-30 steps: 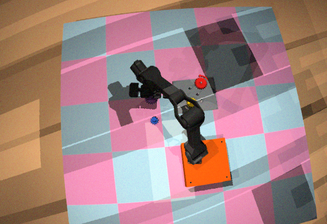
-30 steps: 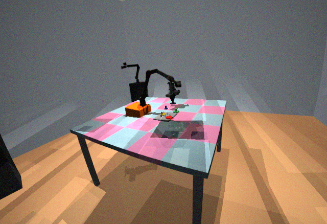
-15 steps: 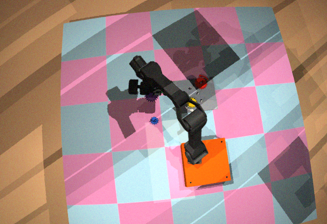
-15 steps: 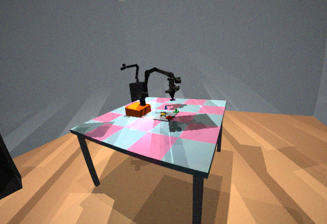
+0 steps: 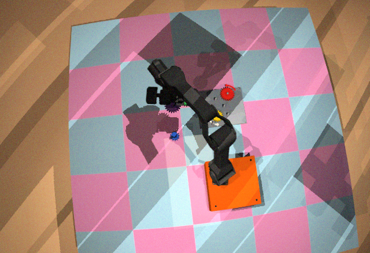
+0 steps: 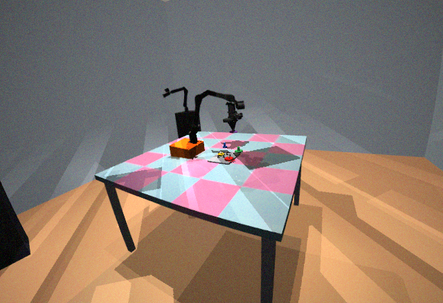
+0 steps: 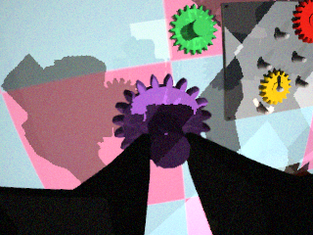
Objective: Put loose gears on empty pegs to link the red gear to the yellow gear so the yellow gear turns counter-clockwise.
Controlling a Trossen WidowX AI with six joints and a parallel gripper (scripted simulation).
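The yellow gear is 190 mm to the right of my gripper tip and 150 mm below it. Also, from my gripper tip: green gear 150 mm below, 80 mm ahead, 50 mm to the right; then small blue gear 150 mm below, 90 mm behind, 10 mm to the right; then purple gear 10 mm below.
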